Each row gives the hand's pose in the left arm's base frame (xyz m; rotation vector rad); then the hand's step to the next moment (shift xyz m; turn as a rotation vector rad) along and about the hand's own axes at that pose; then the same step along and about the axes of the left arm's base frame.
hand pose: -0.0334 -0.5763 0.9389 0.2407 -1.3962 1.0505
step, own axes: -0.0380 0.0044 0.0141 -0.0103 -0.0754 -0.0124
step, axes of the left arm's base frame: -0.0063 -0.0247 -0.0318 0.0640 -0.0379 0.0204
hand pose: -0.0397 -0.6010 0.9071 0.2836 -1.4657 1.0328
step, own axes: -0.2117 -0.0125 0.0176 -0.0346 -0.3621 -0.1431
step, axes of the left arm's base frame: 0.0418 -0.1035 -0.1812 0.3602 -0.1159 0.0979
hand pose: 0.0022 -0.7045 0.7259 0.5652 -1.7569 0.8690
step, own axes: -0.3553 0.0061 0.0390 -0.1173 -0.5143 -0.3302
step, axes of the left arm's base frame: 0.0933 -0.0385 -0.3429 0.6107 -0.0678 0.0990
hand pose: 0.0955 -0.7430 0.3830 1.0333 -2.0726 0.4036
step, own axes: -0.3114 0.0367 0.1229 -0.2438 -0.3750 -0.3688
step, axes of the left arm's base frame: 0.0266 0.1202 -0.3135 0.5683 0.1087 0.0362
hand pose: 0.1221 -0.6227 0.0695 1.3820 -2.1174 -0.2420
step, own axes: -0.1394 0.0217 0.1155 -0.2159 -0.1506 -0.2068
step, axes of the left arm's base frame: -0.0426 0.1137 -0.1361 0.2950 0.1572 0.0175
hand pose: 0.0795 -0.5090 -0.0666 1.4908 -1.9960 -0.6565
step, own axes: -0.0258 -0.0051 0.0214 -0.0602 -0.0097 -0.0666
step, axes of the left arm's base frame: -0.0053 0.0247 -0.0226 0.0661 0.0518 0.0331
